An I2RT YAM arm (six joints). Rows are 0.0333 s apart.
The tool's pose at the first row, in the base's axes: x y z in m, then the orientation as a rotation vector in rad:
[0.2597, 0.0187, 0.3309, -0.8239, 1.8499, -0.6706]
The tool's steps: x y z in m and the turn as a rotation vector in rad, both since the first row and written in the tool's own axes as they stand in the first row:
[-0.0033, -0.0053, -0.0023, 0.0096, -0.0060, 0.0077]
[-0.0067, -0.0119, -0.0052, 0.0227, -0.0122, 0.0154]
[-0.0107, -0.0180, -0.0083, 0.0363, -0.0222, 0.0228]
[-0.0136, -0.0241, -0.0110, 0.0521, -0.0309, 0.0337]
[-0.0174, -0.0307, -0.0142, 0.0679, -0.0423, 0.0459]
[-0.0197, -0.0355, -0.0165, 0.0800, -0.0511, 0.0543]
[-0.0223, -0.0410, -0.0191, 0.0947, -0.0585, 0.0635]
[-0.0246, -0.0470, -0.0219, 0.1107, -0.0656, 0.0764]
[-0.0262, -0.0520, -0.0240, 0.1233, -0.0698, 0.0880]
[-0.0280, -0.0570, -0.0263, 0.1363, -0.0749, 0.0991]
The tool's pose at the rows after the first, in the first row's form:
[0.2599, 0.0182, 0.3375, -0.8114, 1.8423, -0.6710]
[0.2599, 0.0170, 0.3454, -0.7966, 1.8327, -0.6743]
[0.2598, 0.0166, 0.3533, -0.7826, 1.8195, -0.6762]
[0.2597, 0.0154, 0.3605, -0.7636, 1.8073, -0.6784]
[0.2595, 0.0145, 0.3687, -0.7439, 1.7929, -0.6783]
[0.2593, 0.0136, 0.3744, -0.7298, 1.7816, -0.6788]
[0.2591, 0.0124, 0.3809, -0.7131, 1.7704, -0.6816]
[0.2587, 0.0107, 0.3877, -0.6919, 1.7598, -0.6833]
[0.2585, 0.0091, 0.3931, -0.6736, 1.7530, -0.6844]
[0.2581, 0.0076, 0.3987, -0.6558, 1.7450, -0.6857]

